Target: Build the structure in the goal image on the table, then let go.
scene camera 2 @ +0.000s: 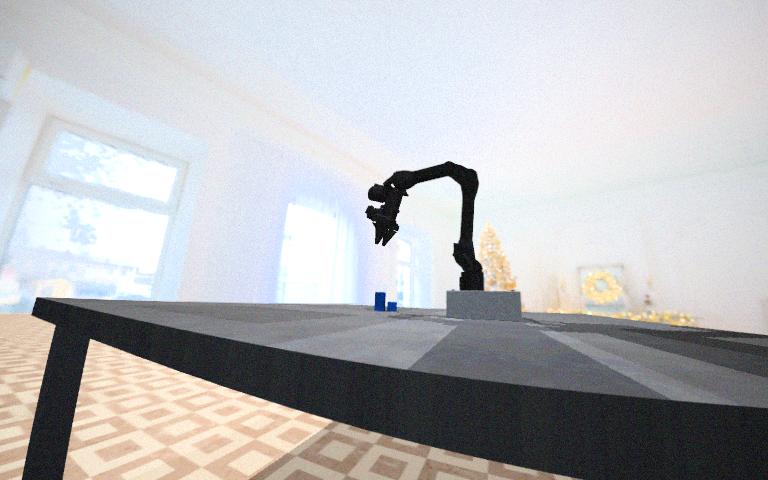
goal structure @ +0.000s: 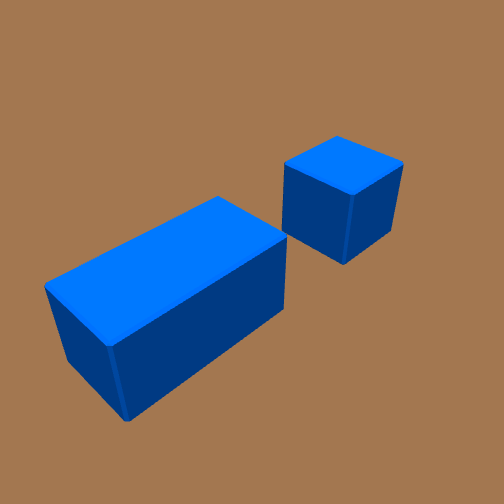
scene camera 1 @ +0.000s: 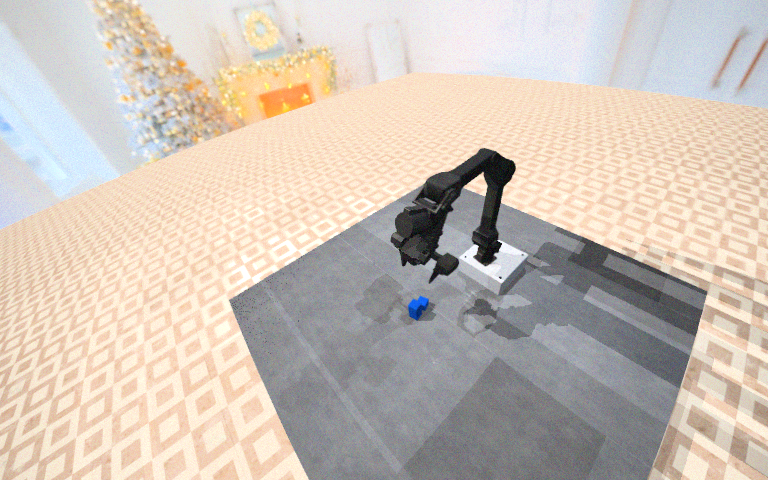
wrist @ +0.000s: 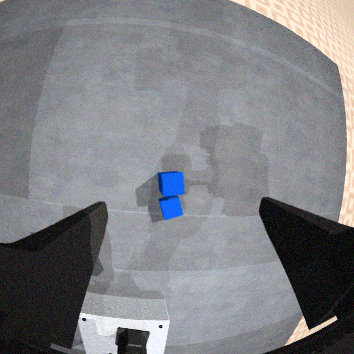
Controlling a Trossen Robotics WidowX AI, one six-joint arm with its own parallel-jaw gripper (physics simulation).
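Where they show: gripper, fingertip midpoint: (scene camera 2: 379,245) (scene camera 1: 416,274) (wrist: 185,208); arm's base, origin of the base link: (scene camera 2: 472,292) (scene camera 1: 484,257) (wrist: 131,337).
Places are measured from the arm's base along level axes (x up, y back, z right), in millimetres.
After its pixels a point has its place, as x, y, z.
Note:
A tall blue piece (scene camera 1: 415,310) {-10, -339, -16} (scene camera 2: 380,301) {-39, -318, -12} (wrist: 172,183) {-6, -328, 2} stands upright on the grey table (scene camera 1: 339,350) {-72, -609, 45} (scene camera 2: 317,350) {-71, 11, -640} (wrist: 100,110) {-72, -421, -151}. It is about two cubes high; no seam can be made out. A small blue cube (scene camera 1: 424,301) {-38, -282, 10} (scene camera 2: 391,306) {-54, -280, 2} (wrist: 171,208) {-39, -286, 17} stands on the table beside it, on the side towards the arm's base. The cube is slightly turned against the tall piece, very close to it; whether they touch is unclear. My gripper (scene camera 1: 417,273) {165, -326, -19} (scene camera 2: 381,244) {165, -326, -19} (wrist: 185,208) {165, -326, -19} is open and empty, pointing down well above both pieces. In the wrist view both pieces appear between the fingers.
The arm's white base block (scene camera 1: 504,268) {0, 12, -81} (scene camera 2: 484,305) {-37, 50, -105} (wrist: 125,305) {-41, -59, -22} stands on the table near the blue pieces. Shadows of the arm fall on the table around them. The table's edge (scene camera 2: 283,367) {-85, -7, -657} shows in scene camera 2, above the patterned floor (scene camera 2: 198,418).

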